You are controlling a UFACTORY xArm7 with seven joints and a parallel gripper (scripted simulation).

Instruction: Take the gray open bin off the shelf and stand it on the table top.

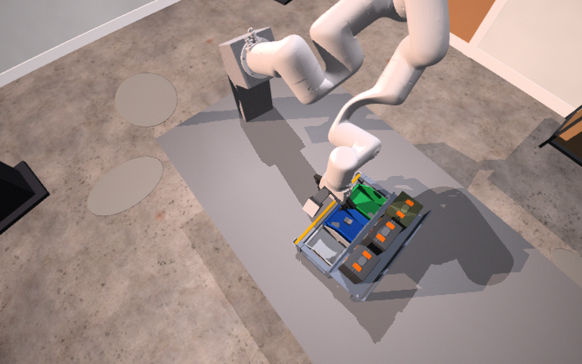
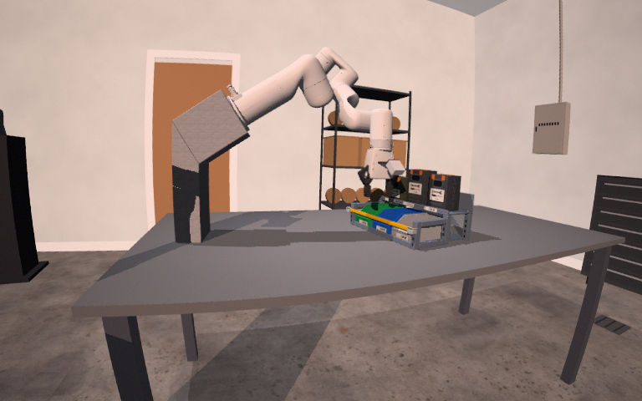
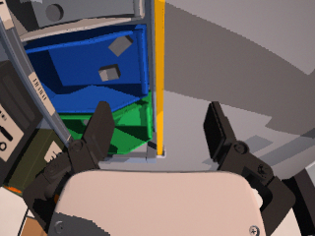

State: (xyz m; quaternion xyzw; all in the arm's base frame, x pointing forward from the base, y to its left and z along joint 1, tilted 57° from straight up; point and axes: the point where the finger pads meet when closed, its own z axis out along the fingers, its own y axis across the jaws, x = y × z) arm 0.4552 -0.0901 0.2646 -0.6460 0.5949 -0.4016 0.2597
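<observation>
The yellow bar is 90 mm below my hand. The rest, counted from my hand: gray open bin (120 mm to the right, 100 mm below, 100 mm ahead); green bin (110 mm to the left, 110 mm ahead, 100 mm below); blue bin (100 mm below, 100 mm ahead, 10 mm to the right).
</observation>
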